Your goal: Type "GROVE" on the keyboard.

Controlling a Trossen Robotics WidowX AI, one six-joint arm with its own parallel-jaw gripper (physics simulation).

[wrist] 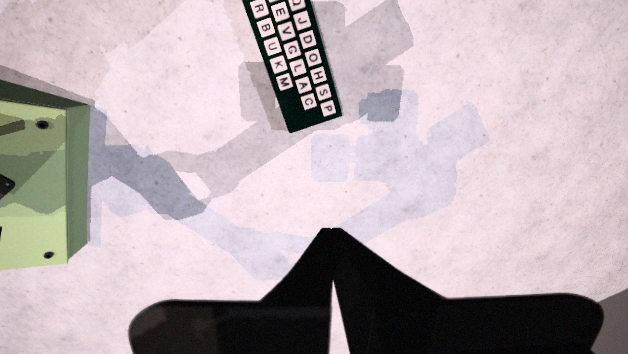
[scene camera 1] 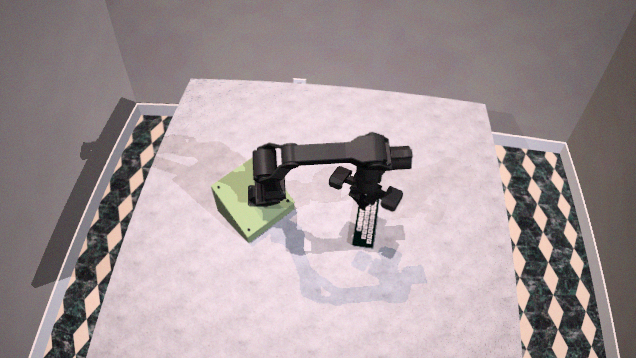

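Pixels of known places: gripper, fingertip midpoint: (wrist: 330,237) (scene camera 1: 363,209); arm's base, link origin: (scene camera 1: 258,196).
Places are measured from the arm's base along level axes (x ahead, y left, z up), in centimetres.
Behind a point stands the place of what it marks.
Note:
The dark green keyboard (scene camera 1: 358,242) @[y -17.4, x 28.4, z -6.9 cm] (wrist: 310,120) @[y -17.6, x 29.3, z -6.9 cm] lies on the table with white lettered keys. In the wrist view its upper end is cut off by the frame. The R key (wrist: 258,8) @[y -5.8, x 32.1, z -6.4 cm], E key (wrist: 280,12) @[y -7.4, x 33.5, z -6.4 cm], V key (wrist: 286,31) @[y -9.1, x 32.9, z -6.4 cm], G key (wrist: 292,49) @[y -10.7, x 32.3, z -6.4 cm] and O key (wrist: 313,58) @[y -12.7, x 33.5, z -6.4 cm] are readable there. My gripper (scene camera 1: 364,206) @[y -18.6, x 27.7, z 13.3 cm] (wrist: 330,237) @[y -18.6, x 27.7, z 13.3 cm] is shut and empty, its tips together, pointing down above the table. In the scene view it hides the keyboard's far end. In the wrist view its tips show below the keyboard's lower end, apart from it.
The arm stands on a light green slanted block (scene camera 1: 240,212) @[y -5.0, x -6.0, z -0.4 cm] (wrist: 35,235) @[y -7.3, x -2.3, z -2.8 cm], to the left of the keyboard. Shadows of the arm fall across the pale table (scene camera 1: 210,300) @[y -29.9, x -18.5, z -8.2 cm] (wrist: 500,225) @[y -48.7, x 42.6, z -8.2 cm] and around the keyboard. The table's right edge lies well beyond the keyboard in the scene view.

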